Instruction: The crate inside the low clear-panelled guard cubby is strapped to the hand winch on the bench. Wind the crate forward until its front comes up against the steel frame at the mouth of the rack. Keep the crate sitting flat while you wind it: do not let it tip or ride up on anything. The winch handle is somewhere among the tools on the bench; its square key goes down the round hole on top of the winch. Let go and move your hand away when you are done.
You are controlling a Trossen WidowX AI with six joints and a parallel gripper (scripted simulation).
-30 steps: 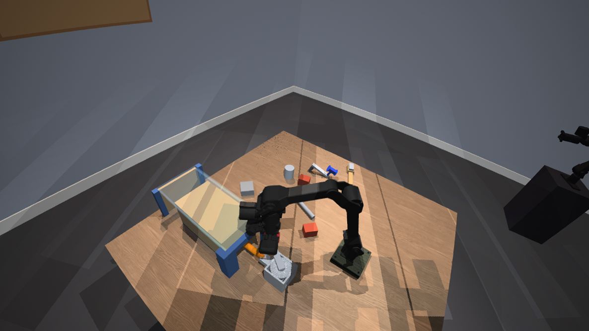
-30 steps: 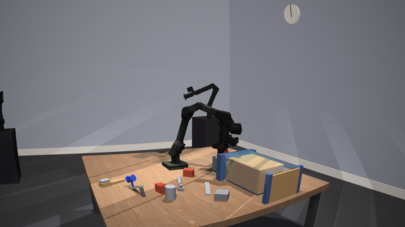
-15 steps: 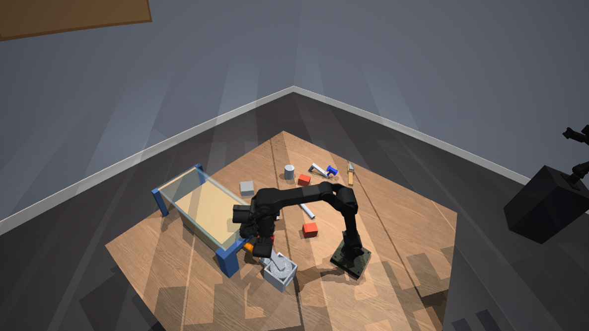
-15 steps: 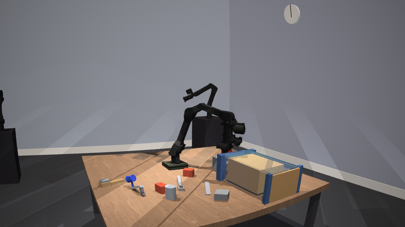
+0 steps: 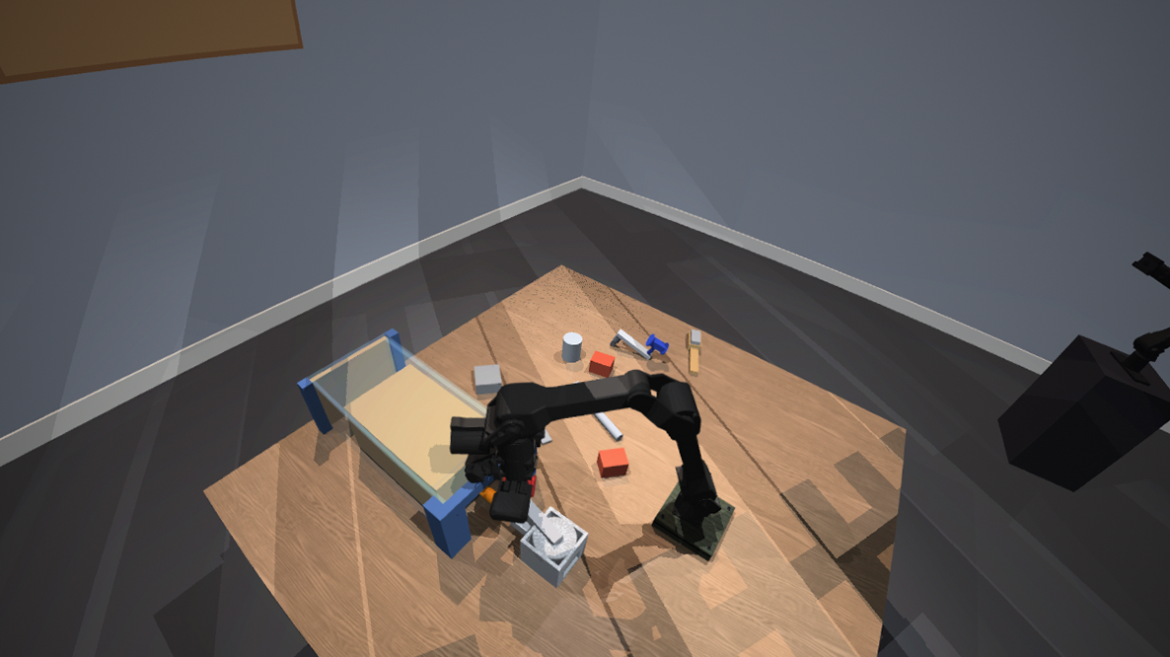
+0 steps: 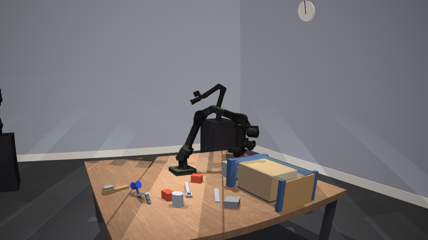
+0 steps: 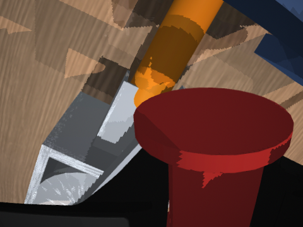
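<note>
Right now the winch handle is 40 mm behind my gripper tip, 10 mm to the left of it and 10 mm below it. Also, from my gripper tip: red knob (20 mm above); then grey winch (110 mm behind, 20 mm to the left, 80 mm below); then blue frame (60 mm ahead, 10 mm to the left, 10 mm below).
</note>
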